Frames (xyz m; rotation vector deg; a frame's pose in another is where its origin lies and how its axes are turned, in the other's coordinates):
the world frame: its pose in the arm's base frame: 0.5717 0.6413 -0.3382 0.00 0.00 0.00
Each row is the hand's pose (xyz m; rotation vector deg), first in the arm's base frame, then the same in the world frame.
Working: the arm's base frame: its pose in the world frame: -0.5717 -0.6413 0.3382 0.00 0.00 0.00

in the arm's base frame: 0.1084 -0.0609 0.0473 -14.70 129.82 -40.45
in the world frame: -0.4633 -0.7022 0.3855 -14.70 129.82 -40.45
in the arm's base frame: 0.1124 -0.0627 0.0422 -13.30 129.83 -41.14
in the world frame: -0.4593 -0.7040 0.3804 -13.30 129.83 -41.14
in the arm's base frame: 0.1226 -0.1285 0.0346 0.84 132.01 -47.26
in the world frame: -0.4491 -0.7698 0.3728 0.84 132.01 -47.26
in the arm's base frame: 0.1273 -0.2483 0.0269 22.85 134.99 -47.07
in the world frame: -0.4444 -0.8896 0.3651 22.85 134.99 -47.07
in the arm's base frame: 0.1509 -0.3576 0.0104 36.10 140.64 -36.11
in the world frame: -0.4208 -0.9989 0.3486 36.10 140.64 -36.11
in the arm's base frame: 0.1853 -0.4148 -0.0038 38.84 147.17 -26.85
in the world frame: -0.3864 -1.0561 0.3344 38.84 147.17 -26.85
